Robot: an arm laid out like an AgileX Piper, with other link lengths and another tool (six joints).
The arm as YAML. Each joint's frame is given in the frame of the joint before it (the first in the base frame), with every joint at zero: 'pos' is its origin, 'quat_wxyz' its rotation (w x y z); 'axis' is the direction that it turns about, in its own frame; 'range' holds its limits. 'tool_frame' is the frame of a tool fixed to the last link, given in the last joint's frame.
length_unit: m
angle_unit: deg
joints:
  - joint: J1
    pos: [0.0, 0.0, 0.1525]
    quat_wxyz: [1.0, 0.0, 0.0, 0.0]
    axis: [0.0, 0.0, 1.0]
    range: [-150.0, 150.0]
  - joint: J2
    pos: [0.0, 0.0, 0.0]
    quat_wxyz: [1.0, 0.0, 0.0, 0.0]
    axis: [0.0, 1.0, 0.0]
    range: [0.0, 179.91]
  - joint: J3
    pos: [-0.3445, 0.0, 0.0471]
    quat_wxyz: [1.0, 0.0, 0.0, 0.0]
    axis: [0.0, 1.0, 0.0]
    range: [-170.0, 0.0]
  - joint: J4
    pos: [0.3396, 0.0, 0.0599]
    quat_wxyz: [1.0, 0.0, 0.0, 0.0]
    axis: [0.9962, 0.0, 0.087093]
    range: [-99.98, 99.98]
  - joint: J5
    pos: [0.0, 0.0, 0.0]
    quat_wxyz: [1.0, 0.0, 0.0, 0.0]
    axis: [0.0, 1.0, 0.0]
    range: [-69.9, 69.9]
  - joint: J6
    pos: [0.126, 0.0, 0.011]
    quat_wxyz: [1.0, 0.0, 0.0, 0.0]
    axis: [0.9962, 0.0, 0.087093]
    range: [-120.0, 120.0]
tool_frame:
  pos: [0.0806, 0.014, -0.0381]
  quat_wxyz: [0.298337, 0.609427, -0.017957, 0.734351]
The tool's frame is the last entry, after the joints.
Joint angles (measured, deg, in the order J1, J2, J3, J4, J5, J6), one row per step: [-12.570 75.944 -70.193 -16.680 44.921 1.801]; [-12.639 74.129 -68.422 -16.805 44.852 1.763]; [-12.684 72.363 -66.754 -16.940 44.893 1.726]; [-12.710 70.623 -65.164 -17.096 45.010 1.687]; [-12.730 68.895 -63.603 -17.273 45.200 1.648]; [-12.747 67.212 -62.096 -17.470 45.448 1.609]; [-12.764 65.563 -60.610 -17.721 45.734 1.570]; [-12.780 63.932 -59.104 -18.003 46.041 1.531]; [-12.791 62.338 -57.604 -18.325 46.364 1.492]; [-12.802 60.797 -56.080 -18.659 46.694 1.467]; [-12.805 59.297 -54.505 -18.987 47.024 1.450]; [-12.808 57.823 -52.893 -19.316 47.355 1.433]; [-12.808 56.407 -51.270 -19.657 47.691 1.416]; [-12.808 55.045 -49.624 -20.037 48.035 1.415]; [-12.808 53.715 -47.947 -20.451 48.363 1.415]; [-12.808 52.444 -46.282 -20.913 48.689 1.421]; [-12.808 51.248 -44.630 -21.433 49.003 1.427]
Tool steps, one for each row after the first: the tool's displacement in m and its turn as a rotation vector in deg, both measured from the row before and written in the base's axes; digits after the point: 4 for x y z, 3 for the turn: [-0.0106 0.0015 -0.0008 -0.170 -0.067 -0.022]; [-0.0104 0.0015 -0.0009 -0.168 -0.015 -0.030]; [-0.0103 0.0016 -0.0009 -0.186 0.011 -0.032]; [-0.0103 0.0015 -0.0012 -0.195 0.067 -0.048]; [-0.0102 0.0014 -0.0014 -0.204 0.117 -0.064]; [-0.0101 0.0012 -0.0018 -0.245 0.177 -0.077]; [-0.0101 0.0011 -0.0023 -0.263 0.240 -0.084]; [-0.0100 0.0010 -0.0028 -0.291 0.293 -0.086]; [-0.0098 0.0009 -0.0035 -0.275 0.372 -0.100]; [-0.0097 0.0009 -0.0044 -0.244 0.457 -0.099]; [-0.0096 0.0009 -0.0050 -0.231 0.519 -0.101]; [-0.0094 0.0008 -0.0056 -0.227 0.593 -0.100]; [-0.0093 0.0007 -0.0062 -0.237 0.677 -0.114]; [-0.0092 0.0006 -0.0066 -0.260 0.730 -0.109]; [-0.0090 0.0004 -0.0069 -0.294 0.782 -0.112]; [-0.0087 0.0001 -0.0072 -0.340 0.844 -0.105]
